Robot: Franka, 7 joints.
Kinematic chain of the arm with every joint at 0, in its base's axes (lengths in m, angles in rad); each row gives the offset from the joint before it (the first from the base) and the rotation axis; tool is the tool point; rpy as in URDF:
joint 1: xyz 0 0 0.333 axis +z
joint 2: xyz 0 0 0 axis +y
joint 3: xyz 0 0 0.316 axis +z
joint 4: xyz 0.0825 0 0 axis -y
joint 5: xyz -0.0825 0 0.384 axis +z
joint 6: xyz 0 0 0 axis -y
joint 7: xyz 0.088 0 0 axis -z
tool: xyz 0 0 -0.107 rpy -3.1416 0 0
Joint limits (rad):
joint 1: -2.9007..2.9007
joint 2: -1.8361..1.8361
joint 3: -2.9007..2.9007
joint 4: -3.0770..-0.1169
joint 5: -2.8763..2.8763
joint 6: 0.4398..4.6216
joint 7: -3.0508..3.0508
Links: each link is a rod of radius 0.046 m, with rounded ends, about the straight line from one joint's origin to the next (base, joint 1, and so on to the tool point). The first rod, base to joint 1, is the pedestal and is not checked.
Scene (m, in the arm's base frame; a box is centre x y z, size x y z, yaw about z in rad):
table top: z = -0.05
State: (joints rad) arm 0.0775 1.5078 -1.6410 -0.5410 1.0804 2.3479 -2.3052
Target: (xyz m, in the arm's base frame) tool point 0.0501 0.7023 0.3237
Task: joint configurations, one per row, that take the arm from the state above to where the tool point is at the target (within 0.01 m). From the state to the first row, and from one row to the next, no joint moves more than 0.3 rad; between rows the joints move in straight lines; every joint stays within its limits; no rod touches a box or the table.
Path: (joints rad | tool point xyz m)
1: 0.3260 1.4852 -1.5903 -0.4703 1.1155 2.0846 -2.3052 | 0.8431 0.0085 0.3619
2: 0.5745 1.4627 -1.5397 -0.3996 1.1506 1.8212 -2.3052 | 0.7920 0.2414 0.3370
3: 0.8229 1.4401 -1.4890 -0.3290 1.1857 1.5579 -2.3052 | 0.6692 0.4478 0.3192
4: 1.0714 1.4176 -1.4384 -0.2583 1.2207 1.2945 -2.3052 | 0.4884 0.6030 0.3103
5: 1.3199 1.3950 -1.3877 -0.1876 1.2558 1.0312 -2.3052 | 0.2727 0.6899 0.3117
6: 1.5684 1.3725 -1.3371 -0.1169 1.2909 0.7678 -2.3052 | 0.0501 0.7023 0.3237

